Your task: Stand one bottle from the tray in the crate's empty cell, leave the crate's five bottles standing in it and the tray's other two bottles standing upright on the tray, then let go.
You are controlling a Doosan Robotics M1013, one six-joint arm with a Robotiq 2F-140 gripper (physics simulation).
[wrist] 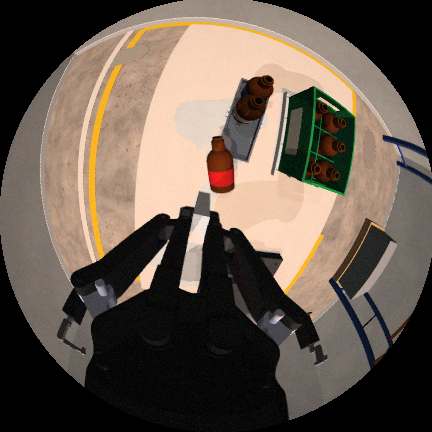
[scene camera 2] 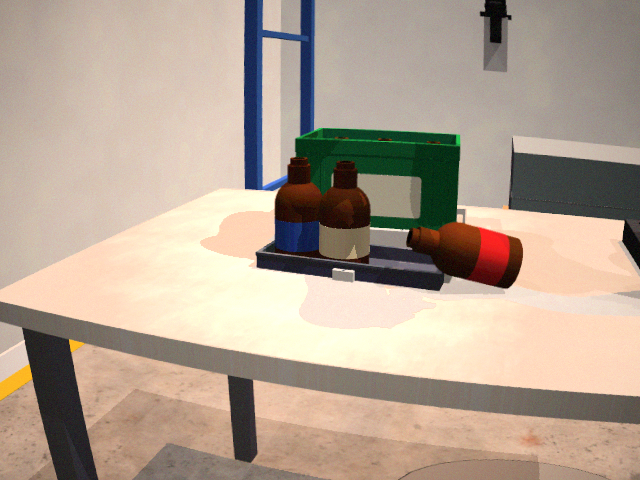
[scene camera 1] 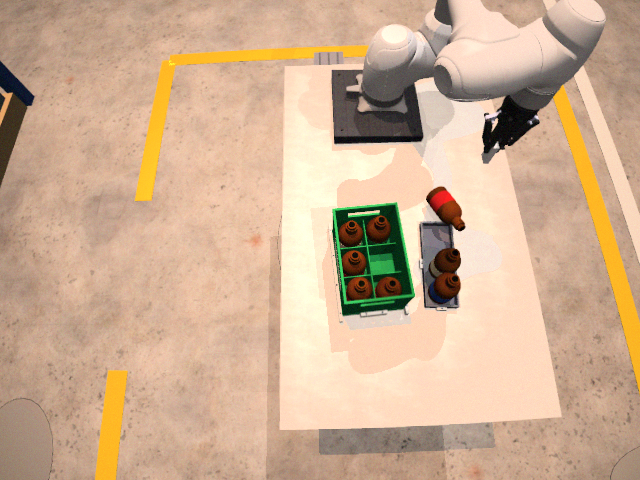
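Where they show: gripper, fingertip midpoint: (wrist: 201, 202) (scene camera 2: 495, 71) (scene camera 1: 484, 158); arm's base, origin of the base link: (scene camera 1: 381, 95).
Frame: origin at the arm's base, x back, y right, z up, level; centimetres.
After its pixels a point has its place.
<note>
The red-label brown bottle (scene camera 1: 445, 205) {x -47.9, y -16.8, z 4.8 cm} (scene camera 2: 478, 254) {x -45.9, y -21.5, z 2.3 cm} (wrist: 220, 165) {x -48.0, y -18.6, z 5.3 cm} lies on its side outside the tray (scene camera 1: 436, 232) {x -53.6, y -15.6, z -3.4 cm} (scene camera 2: 403, 276) {x -56.1, y -20.1, z -2.4 cm} (wrist: 245, 145) {x -55.6, y -12.0, z -3.3 cm}, its neck at the tray's end corner; whether the neck touches the rim is unclear. The blue-label bottle (scene camera 1: 447, 285) {x -74.5, y -13.3, z 9.1 cm} (scene camera 2: 298, 206) {x -72.2, y -18.1, z 5.6 cm} and the cream-label bottle (scene camera 1: 447, 259) {x -67.0, y -14.1, z 9.2 cm} (scene camera 2: 344, 206) {x -65.1, y -18.9, z 6.4 cm} stand upright on the tray. The green crate (scene camera 1: 405, 258) {x -68.1, y -1.3, z 13.5 cm} (scene camera 2: 439, 191) {x -54.4, y -0.4, z 5.9 cm} (wrist: 295, 167) {x -54.1, y -0.4, z 9.5 cm} holds several upright bottles; its middle right cell (scene camera 1: 382, 263) {x -64.2, y 2.6, z -3.1 cm} in scene camera 1 is empty. My gripper (scene camera 1: 487, 156) {x -44.8, y -21.8, z 26.1 cm} (wrist: 201, 202) {x -44.8, y -21.8, z 26.1 cm} is shut and empty, above and away from the lying bottle.
The crate stands beside the tray on the pale table (scene camera 1: 413, 392) {x -102.4, y -4.7, z -3.9 cm} (scene camera 2: 206, 310) {x -77.3, y -37.0, z -3.9 cm}. The arm's dark base plate (scene camera 1: 377, 129) {x -15.7, y 2.2, z 0.1 cm} lies at the table's back end. A blue frame (scene camera 2: 253, 103) and a grey box (scene camera 2: 568, 180) stand beyond the table.
</note>
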